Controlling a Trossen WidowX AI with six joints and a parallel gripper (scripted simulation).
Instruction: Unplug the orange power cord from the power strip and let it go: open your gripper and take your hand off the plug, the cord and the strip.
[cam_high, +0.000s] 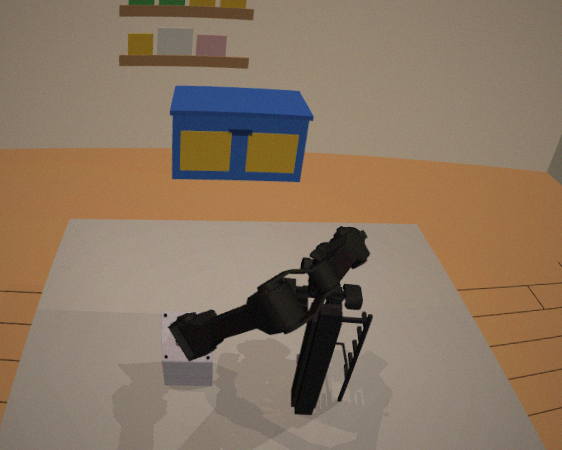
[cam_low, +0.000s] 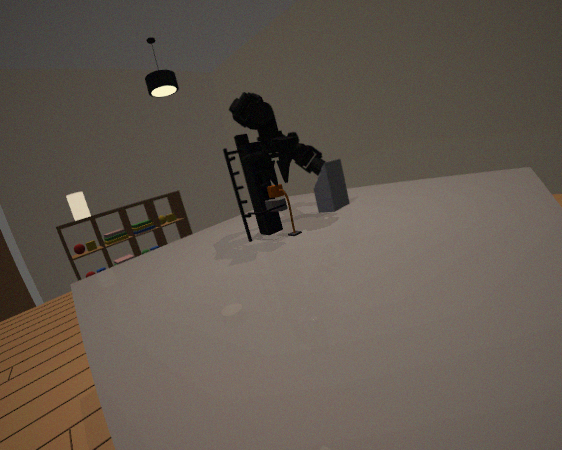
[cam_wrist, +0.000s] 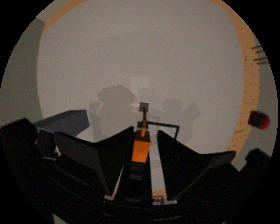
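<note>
My gripper tip is 6 cm to the left of the orange plug and 1 cm above it. From my gripper tip the other things lie so: dark foot: 15 cm below.
</note>
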